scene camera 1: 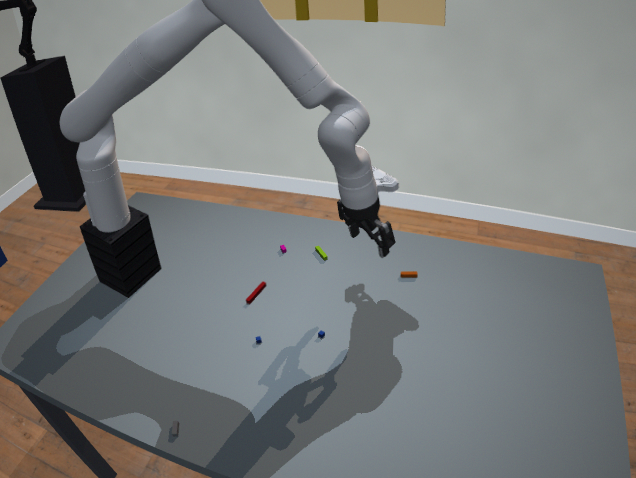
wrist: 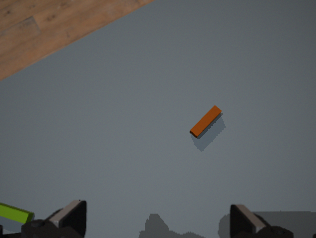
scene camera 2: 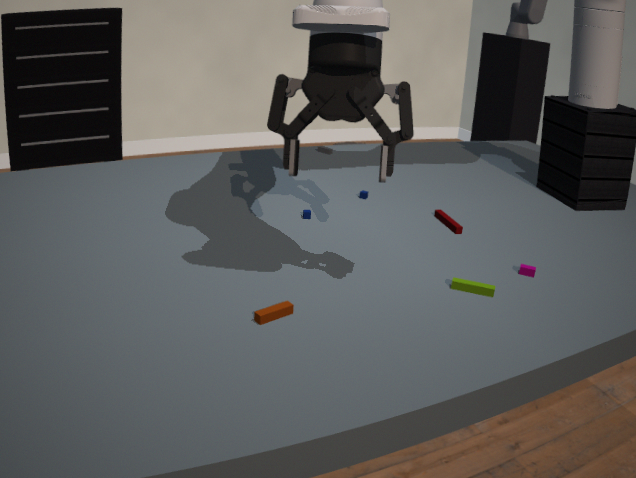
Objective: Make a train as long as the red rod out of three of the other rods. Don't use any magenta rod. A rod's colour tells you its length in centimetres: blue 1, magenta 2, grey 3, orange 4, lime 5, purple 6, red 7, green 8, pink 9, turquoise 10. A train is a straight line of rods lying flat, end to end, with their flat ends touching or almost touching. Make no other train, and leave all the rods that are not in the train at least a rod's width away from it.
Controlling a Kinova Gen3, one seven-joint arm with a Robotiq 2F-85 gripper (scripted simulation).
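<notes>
Visible to me: my gripper (scene camera 2: 337, 178), (scene camera 1: 369, 245), (wrist: 157, 219).
</notes>
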